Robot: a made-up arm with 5 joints. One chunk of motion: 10 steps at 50 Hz.
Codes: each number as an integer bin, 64 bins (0 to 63) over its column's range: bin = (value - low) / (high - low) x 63, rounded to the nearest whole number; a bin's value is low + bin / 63 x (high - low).
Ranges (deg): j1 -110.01..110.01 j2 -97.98..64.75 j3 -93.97..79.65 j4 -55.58..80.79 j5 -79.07..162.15
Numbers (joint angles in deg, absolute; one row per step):
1: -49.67 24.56 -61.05 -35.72 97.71
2: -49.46 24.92 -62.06 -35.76 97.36
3: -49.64 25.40 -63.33 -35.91 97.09
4: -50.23 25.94 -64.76 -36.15 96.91
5: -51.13 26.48 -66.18 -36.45 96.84
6: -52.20 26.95 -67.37 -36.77 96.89
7: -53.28 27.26 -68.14 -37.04 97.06
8: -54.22 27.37 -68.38 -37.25 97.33
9: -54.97 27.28 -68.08 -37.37 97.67
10: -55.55 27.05 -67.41 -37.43 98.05
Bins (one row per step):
1: 17 47 12 9 46
2: 17 48 12 9 46
3: 17 48 11 9 46
4: 17 48 11 9 46
5: 17 48 10 9 46
6: 17 48 10 9 46
7: 16 48 9 9 46
8: 16 49 9 8 46
9: 16 48 9 8 46
10: 16 48 10 8 46

